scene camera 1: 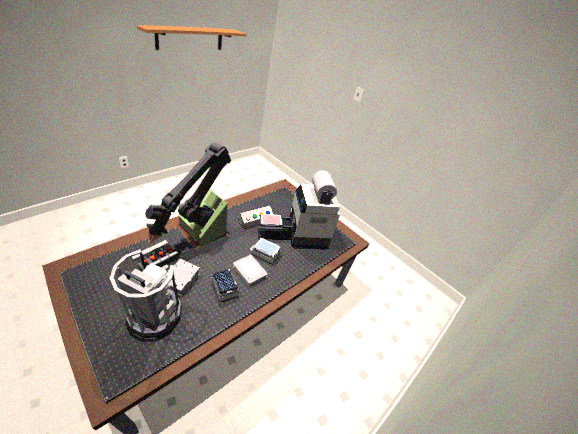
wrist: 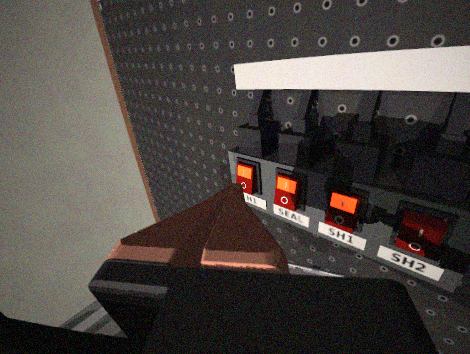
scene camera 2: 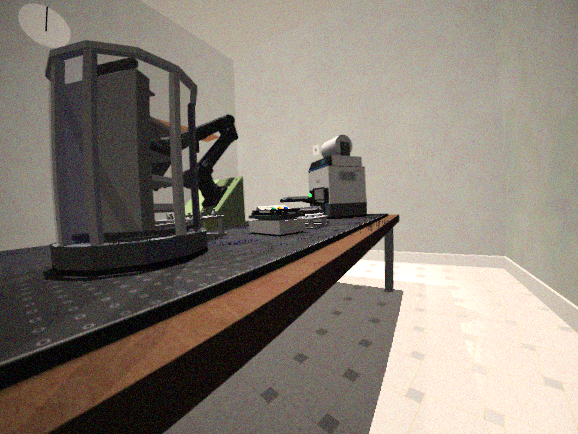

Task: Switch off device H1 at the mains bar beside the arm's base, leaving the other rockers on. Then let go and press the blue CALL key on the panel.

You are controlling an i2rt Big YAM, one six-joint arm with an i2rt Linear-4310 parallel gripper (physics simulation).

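Where they show: gripper, fingertip midpoint: (scene camera 1: 149, 242) (wrist: 236, 192); arm's base, link origin: (scene camera 1: 204, 216) (scene camera 2: 215, 197).
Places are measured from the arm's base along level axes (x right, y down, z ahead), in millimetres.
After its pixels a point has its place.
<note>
The mains bar (wrist: 314, 199) {x 341, y 94, z 21 mm} (scene camera 1: 161, 253) {x 316, y 80, z 22 mm} lies beside the arm's base. In the wrist view the H1 rocker (wrist: 245, 172) {x 411, y 85, z 4 mm}, SEAL rocker (wrist: 286, 187) {x 363, y 84, z 10 mm} and SH1 rocker (wrist: 343, 204) {x 313, y 84, z 12 mm} have lit orange upper halves; the SH2 rocker (wrist: 422, 229) {x 263, y 81, z 13 mm} is dark red. My gripper (wrist: 236, 192) {x 349, y 12, z -27 mm} (scene camera 1: 152, 238) {x 349, y 12, z -27 mm} is shut and empty. Its tips overlap the lower left edge of the H1 rocker and part of its label; contact cannot be told. The panel (scene camera 1: 257, 210) {x -338, y 53, z 125 mm} stands beyond the base with its blue CALL key (scene camera 1: 268, 213) {x -389, y 69, z 182 mm} at one end. The gripper is hidden in scene camera 2.
A tall open-framed guard (scene camera 1: 152, 334) {x 602, y 109, z 377 mm} (scene camera 2: 175, 150) {x 528, y -41, z 395 mm} stands close to the mains bar, with a white box (scene camera 1: 184, 275) {x 315, y 74, z 230 mm} beside it. The green base (scene camera 1: 220, 220) {x -56, y 11, z 81 mm} is between bar and panel. A grey-white machine (scene camera 1: 317, 227) {x -425, y -30, z 536 mm} (scene camera 2: 345, 185) {x -408, y -37, z 519 mm} and a pink-topped unit (scene camera 1: 271, 220) {x -293, y 9, z 282 mm} adjoin the panel.
</note>
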